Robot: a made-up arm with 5 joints.
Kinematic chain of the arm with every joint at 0, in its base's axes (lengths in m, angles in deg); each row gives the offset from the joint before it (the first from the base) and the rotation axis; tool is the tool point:
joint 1: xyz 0 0 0.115 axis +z
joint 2: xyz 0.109 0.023 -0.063 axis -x
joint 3: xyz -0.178 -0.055 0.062 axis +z
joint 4: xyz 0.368 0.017 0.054 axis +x
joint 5: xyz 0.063 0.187 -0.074 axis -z
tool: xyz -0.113 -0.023 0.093
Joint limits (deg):
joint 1: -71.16..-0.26
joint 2: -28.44..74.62
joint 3: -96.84..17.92
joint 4: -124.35..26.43
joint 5: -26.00..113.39
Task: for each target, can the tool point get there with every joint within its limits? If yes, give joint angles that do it. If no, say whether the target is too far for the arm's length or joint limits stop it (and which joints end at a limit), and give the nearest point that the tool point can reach.
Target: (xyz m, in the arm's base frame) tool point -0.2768 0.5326 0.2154
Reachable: no: joint limits stop it (at a limit: joint 1, joint 3, joint 4) | nearest point -0.2723 0.1506 0.3876 | short by 0.419 m
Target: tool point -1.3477 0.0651 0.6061
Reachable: no: too far | nearest point -0.5094 0.0246 0.2681 | short by 0.905 m
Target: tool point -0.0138 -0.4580 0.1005
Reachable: yes | joints -64.44 -7.74 -57.79 -10.70 84.46
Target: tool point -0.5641 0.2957 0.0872
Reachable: no: joint limits stop it (at a limit: joint 1, joint 3, joint 4) | nearest point -0.5222 0.0936 0.0892 | short by 0.206 m
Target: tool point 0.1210 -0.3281 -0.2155
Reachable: yes | joints -8.47 -13.99 -62.86 -85.27 86.66
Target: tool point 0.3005 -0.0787 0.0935
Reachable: yes | joints -35.60 -11.64 -11.76 -29.58 29.24
